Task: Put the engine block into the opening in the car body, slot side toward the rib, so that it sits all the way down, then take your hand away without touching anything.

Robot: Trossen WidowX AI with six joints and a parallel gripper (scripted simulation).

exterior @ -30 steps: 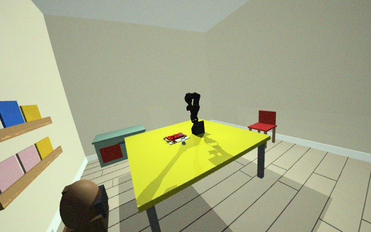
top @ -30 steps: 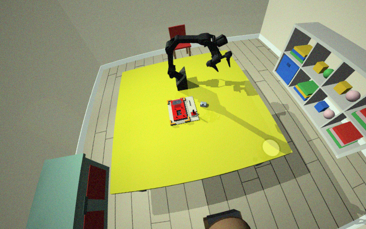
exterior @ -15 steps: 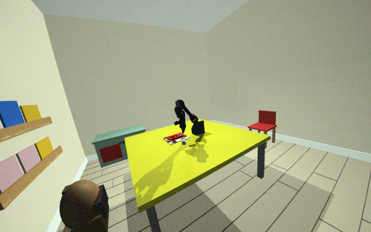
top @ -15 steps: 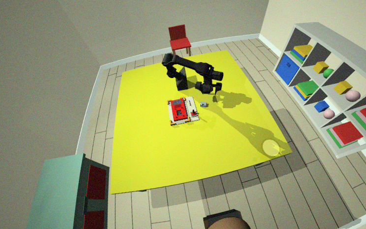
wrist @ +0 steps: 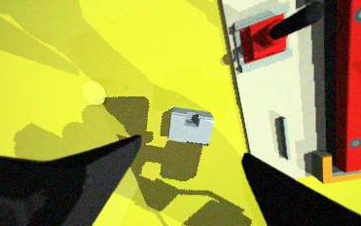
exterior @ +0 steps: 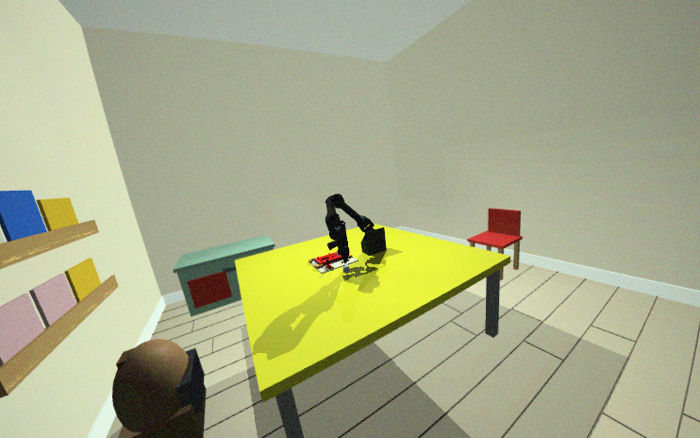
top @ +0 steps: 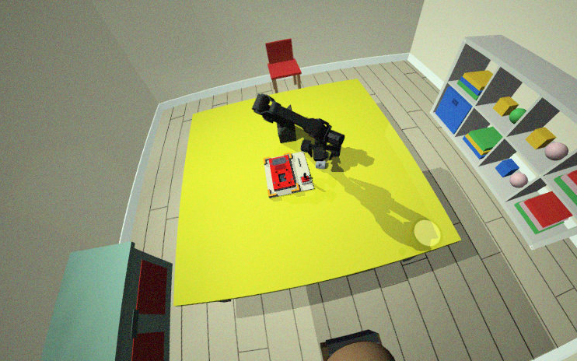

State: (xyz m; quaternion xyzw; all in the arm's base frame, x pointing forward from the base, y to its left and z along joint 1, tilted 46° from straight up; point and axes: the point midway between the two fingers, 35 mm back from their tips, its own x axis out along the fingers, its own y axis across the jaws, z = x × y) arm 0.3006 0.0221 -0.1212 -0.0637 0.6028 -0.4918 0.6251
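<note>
Right now the engine block is 50 mm below my gripper tip and 10 mm ahead of it.
</note>
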